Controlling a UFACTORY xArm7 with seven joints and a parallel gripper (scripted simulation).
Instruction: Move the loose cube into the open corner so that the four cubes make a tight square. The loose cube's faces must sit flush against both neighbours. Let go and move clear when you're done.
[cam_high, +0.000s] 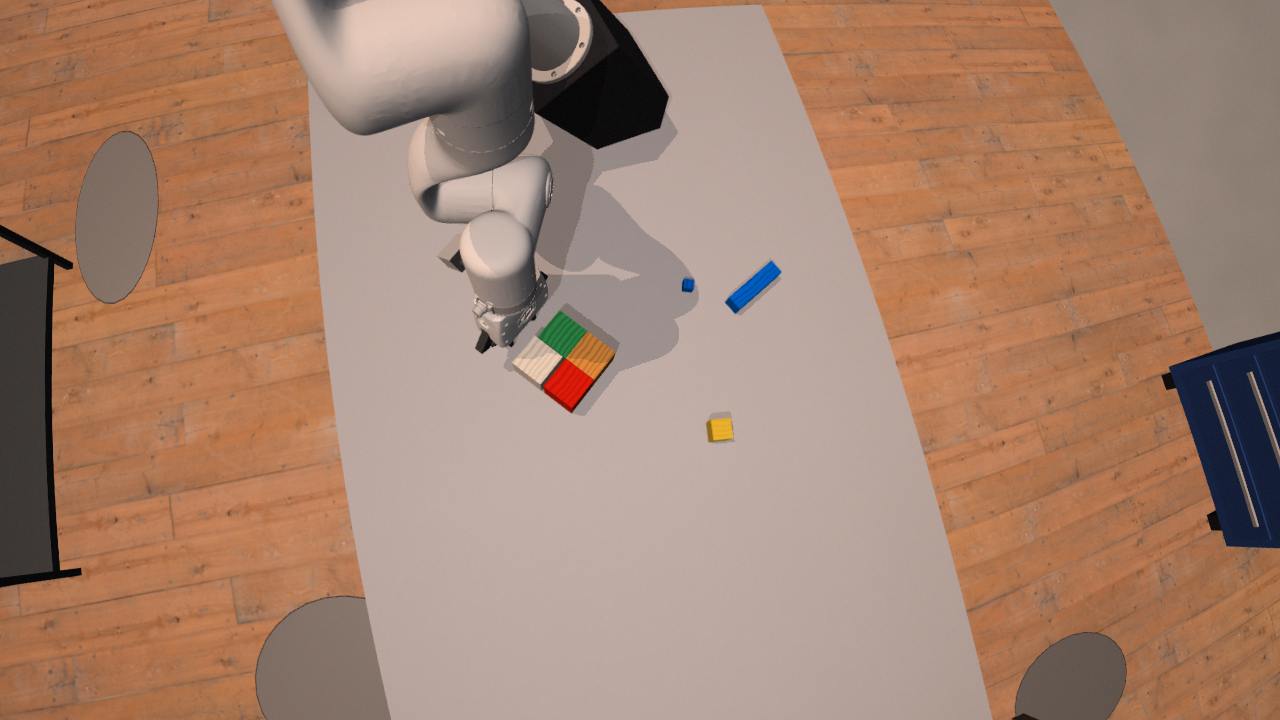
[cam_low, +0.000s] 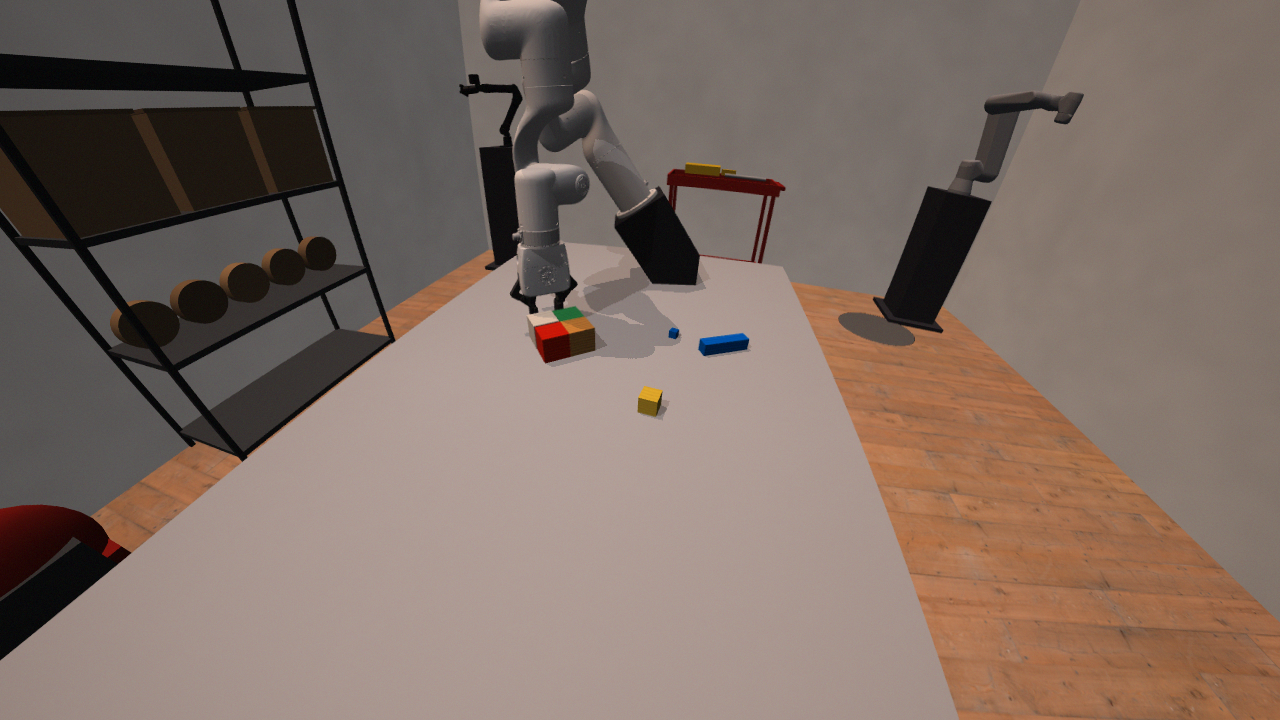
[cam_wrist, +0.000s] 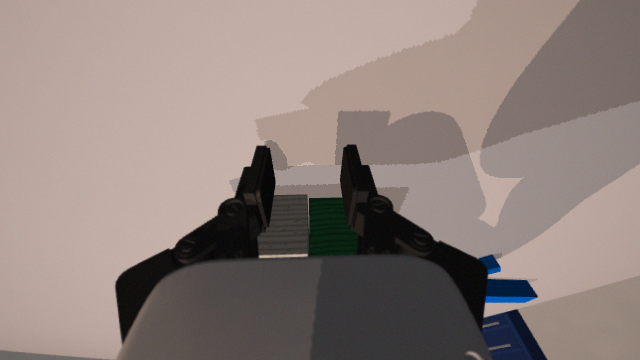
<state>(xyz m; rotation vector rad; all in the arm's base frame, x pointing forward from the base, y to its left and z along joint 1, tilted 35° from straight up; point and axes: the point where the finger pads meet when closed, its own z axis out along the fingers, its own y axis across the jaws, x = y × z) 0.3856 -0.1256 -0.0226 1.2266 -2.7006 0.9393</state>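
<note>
Now: hand 6 cm short of the white cube and 3 cm to the right of it. Round my hand: red cube: 10 cm ahead, 7 cm to the left; then orange cube: 7 cm ahead, 10 cm to the left; then green cube: 3 cm ahead, 7 cm to the left.
</note>
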